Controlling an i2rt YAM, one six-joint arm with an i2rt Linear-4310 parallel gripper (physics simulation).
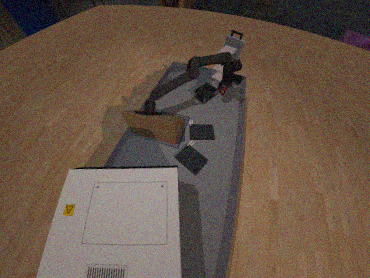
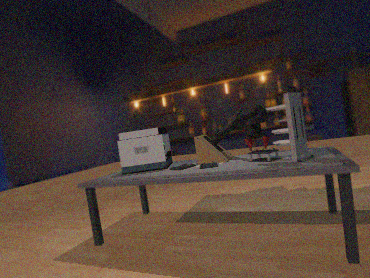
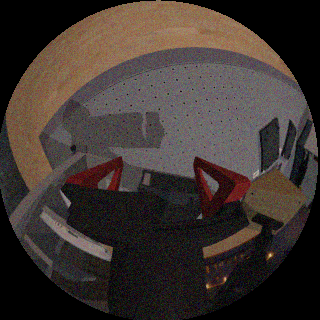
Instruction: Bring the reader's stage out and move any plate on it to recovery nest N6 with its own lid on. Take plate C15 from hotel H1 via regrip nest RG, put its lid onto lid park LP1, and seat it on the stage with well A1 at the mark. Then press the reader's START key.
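Where they show: gripper, fingertip midpoint: (image 1: 224, 92) (image 2: 257, 149) (image 3: 157, 160); arm's base, link origin: (image 1: 148, 113) (image 2: 212, 144) (image 3: 267, 221).
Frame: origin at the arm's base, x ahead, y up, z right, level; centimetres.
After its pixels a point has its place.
Note:
My gripper (image 1: 223, 91) {x 37.4, y -4.1, z -46.5 cm} (image 2: 257, 143) {x 37.4, y -4.1, z -46.5 cm} (image 3: 157, 160) {x 37.4, y -4.1, z -46.5 cm} is open, its red fingers pointing down just above a low dark nest (image 1: 205, 93) {x 23.8, y -6.9, z -41.4 cm} (image 2: 263, 155) (image 3: 172, 183) {x 26.5, y -12.4, z -44.9 cm} on short feet. I see no plate between the fingers. Whether a plate lies on the nest is too dark to tell. The hotel (image 1: 235, 43) {x 33.3, y 23.5, z -67.4 cm} (image 2: 296, 125) {x 35.2, y 7.7, z -69.8 cm} stands upright beside the gripper, with several pale shelves on its side. The white reader (image 1: 125, 215) {x 26.7, y 20.0, z 48.1 cm} (image 2: 145, 151) {x 39.5, y 2.8, z 40.1 cm} is at the table's other end; its stage cannot be made out.
Two flat dark pads (image 1: 202, 132) {x 33.5, y -11.9, z -8.9 cm} (image 1: 191, 159) {x 34.1, y -11.7, z 12.1 cm} lie between the reader and the low nest. A slanted tan panel (image 1: 157, 128) {x 10.4, y -0.1, z 7.4 cm} (image 2: 210, 151) {x 18.8, y -4.1, z -5.7 cm} (image 3: 275, 200) {x 14.7, y -2.6, z -5.0 cm} stands by the arm's base. The grey table (image 1: 225, 165) {x 54.2, y -12.8, z 6.9 cm} (image 2: 320, 167) {x 51.1, y -14.1, z -80.0 cm} (image 3: 215, 95) {x 46.0, y -12.9, z -33.3 cm} has a grid of small holes.

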